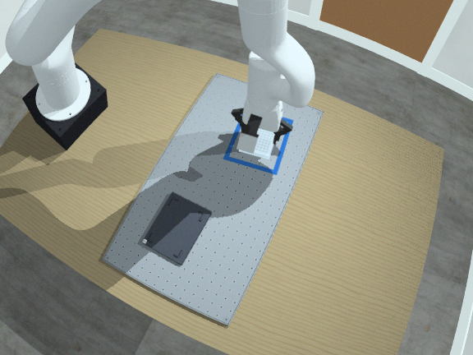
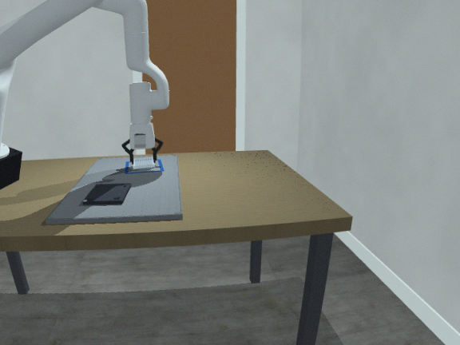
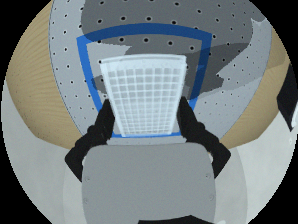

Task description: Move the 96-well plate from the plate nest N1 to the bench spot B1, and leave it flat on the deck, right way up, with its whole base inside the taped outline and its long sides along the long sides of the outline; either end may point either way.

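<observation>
Now: the 96-well plate 10 mm below my hand. Also, from my hand: plate nest N1: 160 mm behind, 310 mm to the right, 20 mm below.
</observation>
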